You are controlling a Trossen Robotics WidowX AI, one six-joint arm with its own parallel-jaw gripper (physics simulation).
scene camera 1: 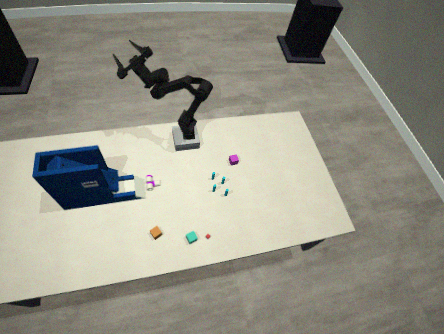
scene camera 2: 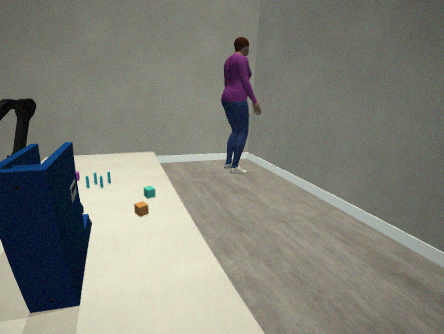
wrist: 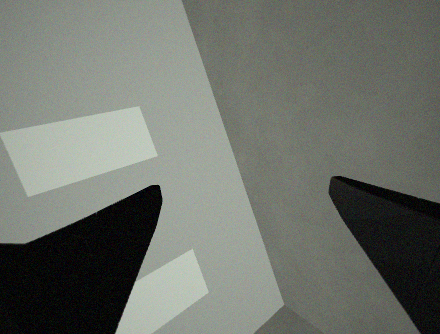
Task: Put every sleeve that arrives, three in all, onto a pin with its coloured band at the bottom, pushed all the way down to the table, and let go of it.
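White sleeve pieces with magenta bands [scene camera 1: 150, 184] lie close together at the end of the blue dispenser's pale chute in scene camera 1; they are too small to tell how many there are or which way each band faces. Several thin teal pins [scene camera 1: 214, 188] [scene camera 2: 101, 181] stand upright on the table [scene camera 1: 270, 200] [scene camera 2: 150, 260], and no sleeve shows on them. My gripper [scene camera 1: 122, 48] [wrist: 244, 188] is open and empty, raised high behind the table's back edge and far from the sleeves and pins. In the wrist view, wall and ceiling show between the fingers.
The tall blue dispenser [scene camera 1: 82, 187] [scene camera 2: 30, 240] stands left of the sleeves. A magenta cube [scene camera 1: 233, 159] is behind the pins. An orange cube [scene camera 1: 156, 232] [scene camera 2: 141, 209], a teal cube [scene camera 1: 191, 237] [scene camera 2: 149, 192] and a small red cube [scene camera 1: 208, 236] lie nearer the front. A person [scene camera 2: 237, 85] stands beyond the table.
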